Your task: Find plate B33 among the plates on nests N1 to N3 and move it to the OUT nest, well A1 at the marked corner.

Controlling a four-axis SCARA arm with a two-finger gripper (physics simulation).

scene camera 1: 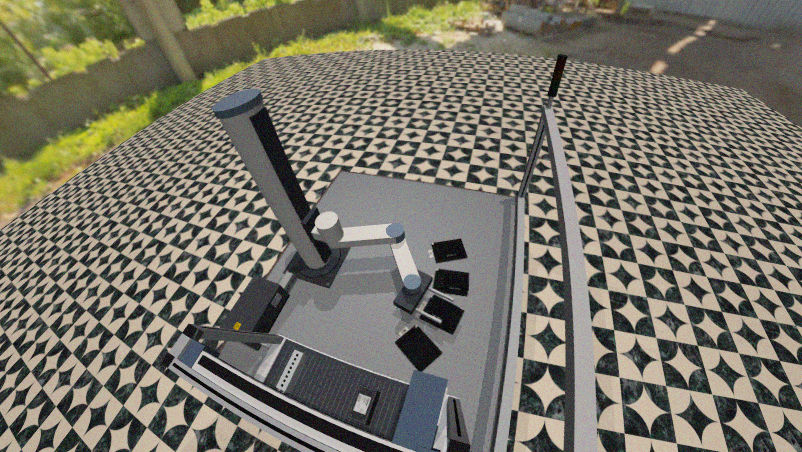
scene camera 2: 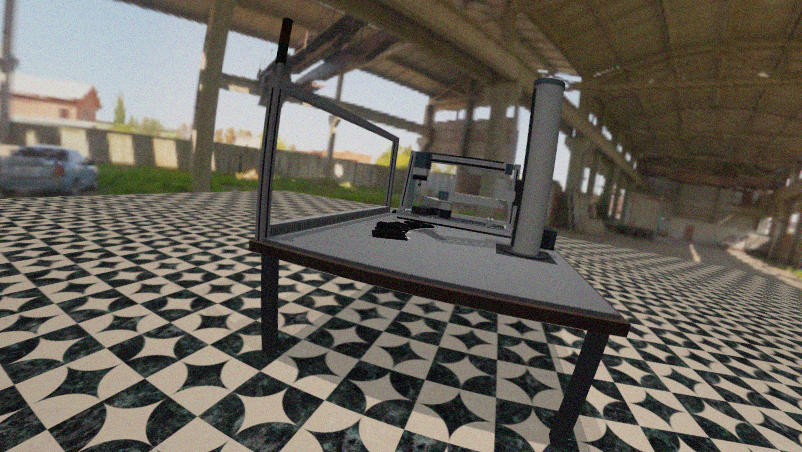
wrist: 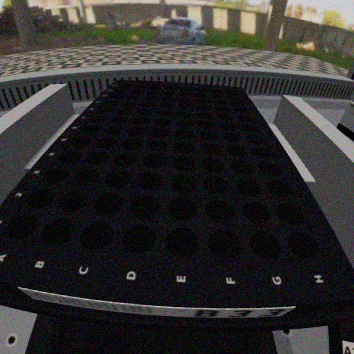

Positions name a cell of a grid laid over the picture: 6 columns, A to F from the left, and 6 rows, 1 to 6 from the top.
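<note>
An OUT tray (wrist: A6) is in view. A plate (wrist: C4) touches nothing else; it is carried by the gripper (wrist: C2).
</note>
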